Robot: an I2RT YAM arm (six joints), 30 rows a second.
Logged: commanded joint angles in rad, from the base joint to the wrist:
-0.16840, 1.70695, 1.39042, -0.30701, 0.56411, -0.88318
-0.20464, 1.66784, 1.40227, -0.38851, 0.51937, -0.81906
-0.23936, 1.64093, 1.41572, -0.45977, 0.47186, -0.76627
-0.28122, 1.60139, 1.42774, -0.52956, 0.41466, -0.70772
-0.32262, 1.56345, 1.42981, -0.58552, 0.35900, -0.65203
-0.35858, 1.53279, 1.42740, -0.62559, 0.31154, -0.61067
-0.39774, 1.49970, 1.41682, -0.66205, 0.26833, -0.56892
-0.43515, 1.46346, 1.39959, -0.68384, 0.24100, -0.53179
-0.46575, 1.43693, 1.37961, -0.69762, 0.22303, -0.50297
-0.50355, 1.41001, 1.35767, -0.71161, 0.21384, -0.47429
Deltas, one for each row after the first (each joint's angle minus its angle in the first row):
-0.03624, -0.03911, 0.01185, -0.08150, -0.04474, 0.06412
-0.07096, -0.06602, 0.02530, -0.15276, -0.09225, 0.11691
-0.11282, -0.10556, 0.03732, -0.22255, -0.14945, 0.17546
-0.15422, -0.14350, 0.03939, -0.27851, -0.20511, 0.23115
-0.19018, -0.17416, 0.03698, -0.31858, -0.25257, 0.27251
-0.22934, -0.20725, 0.02640, -0.35504, -0.29578, 0.31426
-0.26675, -0.24349, 0.00917, -0.37683, -0.32311, 0.35139
-0.29735, -0.27002, -0.01081, -0.39061, -0.34108, 0.38021
-0.33515, -0.29694, -0.03275, -0.40460, -0.35027, 0.40889

